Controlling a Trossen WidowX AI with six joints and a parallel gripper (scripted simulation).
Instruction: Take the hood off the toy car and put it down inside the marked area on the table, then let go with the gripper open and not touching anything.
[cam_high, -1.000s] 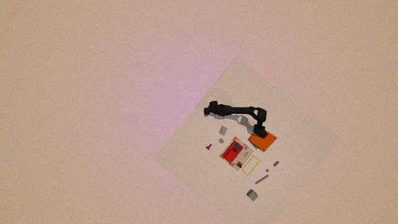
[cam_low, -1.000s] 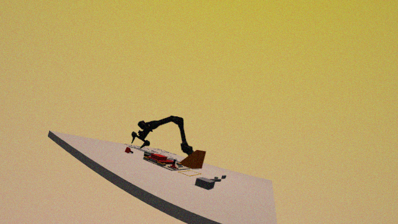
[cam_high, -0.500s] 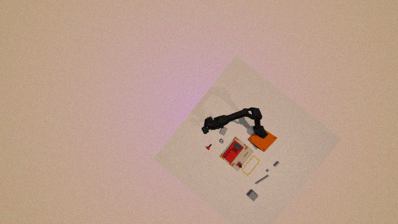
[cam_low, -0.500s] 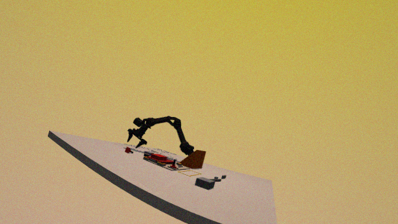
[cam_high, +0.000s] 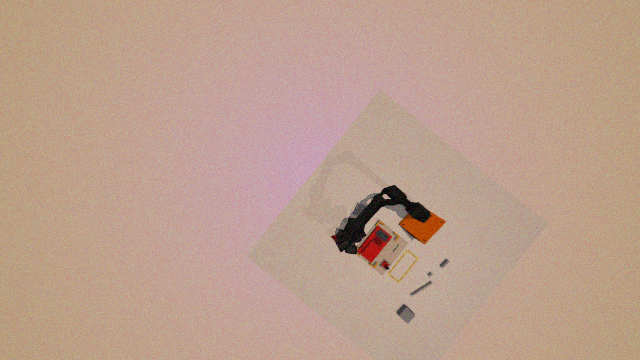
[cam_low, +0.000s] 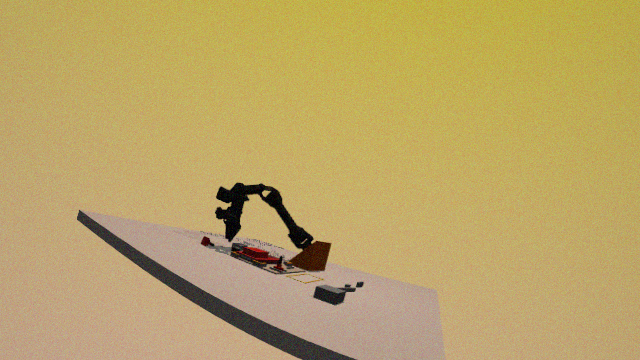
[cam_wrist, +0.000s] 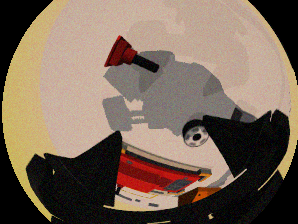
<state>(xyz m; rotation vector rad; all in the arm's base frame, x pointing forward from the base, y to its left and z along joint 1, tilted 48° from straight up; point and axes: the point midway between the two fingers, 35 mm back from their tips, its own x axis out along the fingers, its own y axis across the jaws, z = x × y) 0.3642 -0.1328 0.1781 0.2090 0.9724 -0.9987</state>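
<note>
The red hood is 2 cm behind my gripper tip and 15 cm to the left of it.
</note>
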